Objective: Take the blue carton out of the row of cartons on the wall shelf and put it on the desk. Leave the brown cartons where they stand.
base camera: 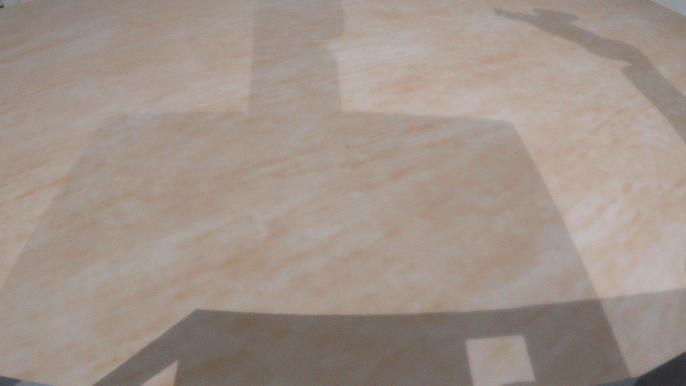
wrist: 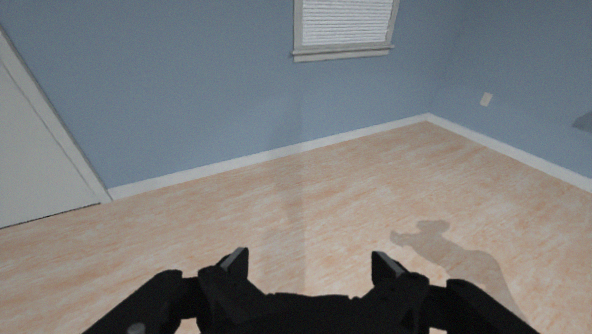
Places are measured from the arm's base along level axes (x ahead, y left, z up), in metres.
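Where they show: gripper, fingertip midpoint: (wrist: 309, 263).
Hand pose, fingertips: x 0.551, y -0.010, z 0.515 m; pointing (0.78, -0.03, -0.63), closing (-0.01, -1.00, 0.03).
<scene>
After its pixels a point has its place.
My gripper (wrist: 309, 263) {y -0.010, x 0.551, z 0.515 m} is open, with its two black fingers wide apart at the bottom of the wrist view and nothing between them. The blue carton, the brown cartons, the wall shelf and the desk do not show in the wrist view or the base camera view. A dark shadow patch lies on the wall at the right edge of the wrist view; what casts it is out of view.
In the wrist view, a window (wrist: 346, 22) {y -0.297, x 2.320, z 0.590 m} is set in the blue wall (wrist: 200, 90) {y 0.639, x 1.828, z 0.242 m}, a white door (wrist: 35, 150) {y 1.416, x 1.393, z 0.047 m} stands at the left, and an outlet plate (wrist: 486, 99) {y -1.721, x 2.526, z 0.005 m} is on the right wall. Shadows of the robot lie on the wooden floor (base camera: 450, 75) {y -0.246, x 0.771, z -0.397 m} (wrist: 175, 235) {y 0.705, x 1.219, z -0.397 m}.
</scene>
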